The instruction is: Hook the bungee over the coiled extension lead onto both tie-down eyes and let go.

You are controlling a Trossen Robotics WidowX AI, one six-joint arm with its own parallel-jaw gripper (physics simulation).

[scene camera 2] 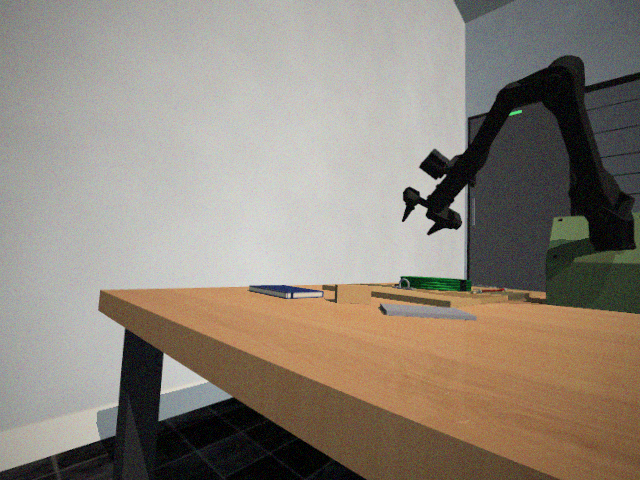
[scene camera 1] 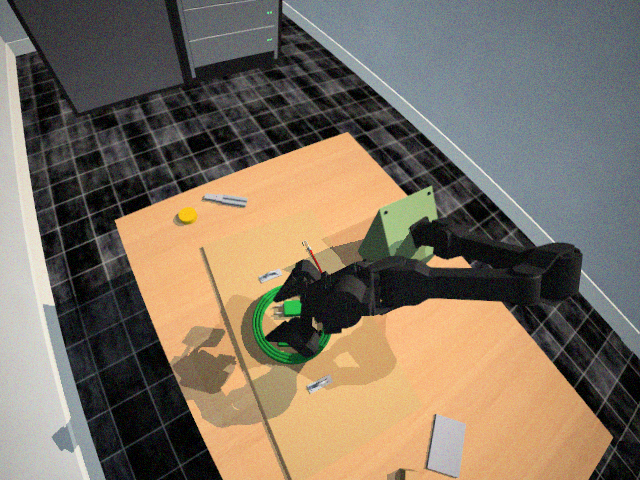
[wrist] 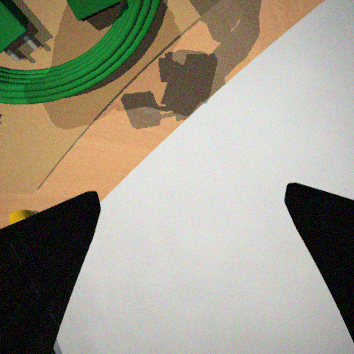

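Seen in the pictures: gripper, between the fingertips: point(scene camera 2: 415, 228) point(scene camera 1: 270, 319) point(wrist: 193, 196); arm's base, origin of its link: point(scene camera 2: 612, 240) point(scene camera 1: 421, 232).
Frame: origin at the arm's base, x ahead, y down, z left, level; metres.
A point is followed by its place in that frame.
Observation:
The green coiled lead point(scene camera 1: 258, 322) {x 0.458, y 0.107, z -0.047 m} point(scene camera 2: 436, 283) {x 0.347, y 0.116, z 0.085 m} point(wrist: 75, 87) {x 0.453, y 0.108, z -0.067 m} lies on a thin wooden board point(scene camera 1: 336, 428) {x 0.432, y 0.134, z 0.250 m} point(scene camera 2: 413, 298) {x 0.305, y 0.138, z 0.326 m} point(wrist: 30, 150) {x 0.449, y 0.134, z -0.200 m}. One metal tie-down eye point(scene camera 1: 269, 275) {x 0.368, y 0.131, z -0.148 m} is beyond the coil in scene camera 1; the other eye point(scene camera 1: 318, 384) {x 0.416, y 0.110, z 0.148 m} is on its near side. The bungee point(scene camera 1: 314, 259) {x 0.237, y 0.130, z -0.125 m} point(scene camera 2: 497, 289) lies beside the coil, a thin red cord with a metal hook at its visible end; the arm hides the rest in scene camera 1. My gripper point(scene camera 1: 271, 318) {x 0.448, y -0.047, z -0.002 m} point(scene camera 2: 416, 227) {x 0.448, y -0.047, z -0.002 m} point(wrist: 193, 196) {x 0.448, y -0.047, z -0.002 m} is open and empty, high above the board, tilted forward.
A yellow disc point(scene camera 1: 187, 215) {x 0.480, y 0.127, z -0.434 m} point(wrist: 20, 216) {x 0.474, y 0.130, z -0.415 m} and a grey metal tool point(scene camera 1: 225, 200) {x 0.359, y 0.135, z -0.435 m} lie at the far end. A green bracket point(scene camera 1: 395, 222) {x 0.071, y -0.037, z -0.047 m} point(scene camera 2: 589, 284) {x 0.041, y 0.096, z 0.051 m} stands by the arm. A grey slab point(scene camera 1: 446, 445) {x 0.243, y 0.140, z 0.439 m} point(scene camera 2: 426, 312) {x 0.224, y 0.140, z 0.470 m}, a wooden block point(scene camera 2: 353, 293) {x 0.362, y 0.128, z 0.449 m} and a blue book point(scene camera 2: 284, 290) {x 0.488, y 0.134, z 0.495 m} are also on the table.

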